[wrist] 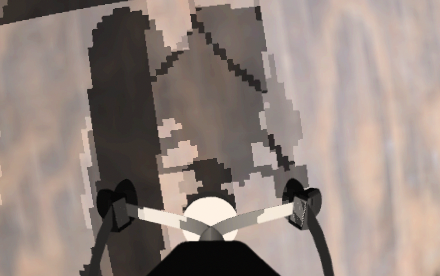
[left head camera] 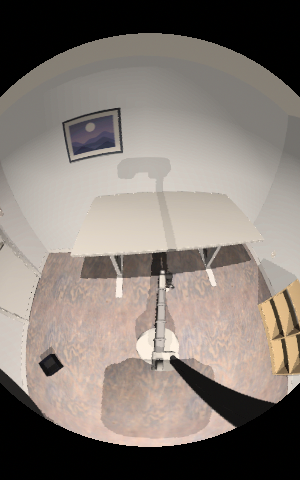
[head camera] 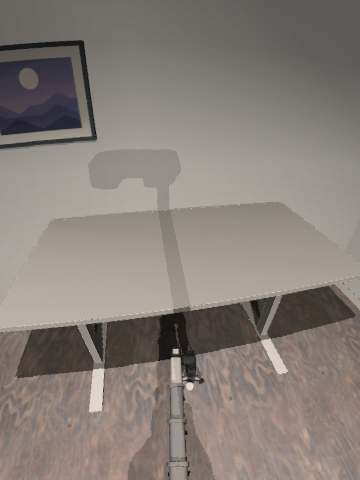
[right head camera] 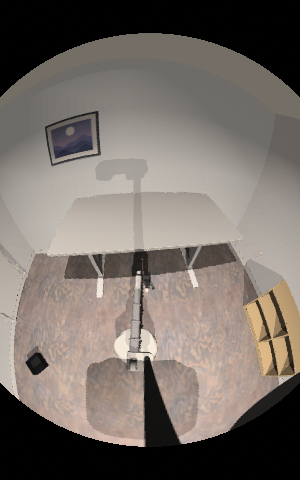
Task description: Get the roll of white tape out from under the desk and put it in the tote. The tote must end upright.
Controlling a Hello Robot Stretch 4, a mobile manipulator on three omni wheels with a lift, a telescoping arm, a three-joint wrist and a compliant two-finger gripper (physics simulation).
Scene:
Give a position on a roll of white tape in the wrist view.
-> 210, 207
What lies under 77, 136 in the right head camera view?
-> A framed picture.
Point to a white desk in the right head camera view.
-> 123, 222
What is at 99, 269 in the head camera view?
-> A white desk.

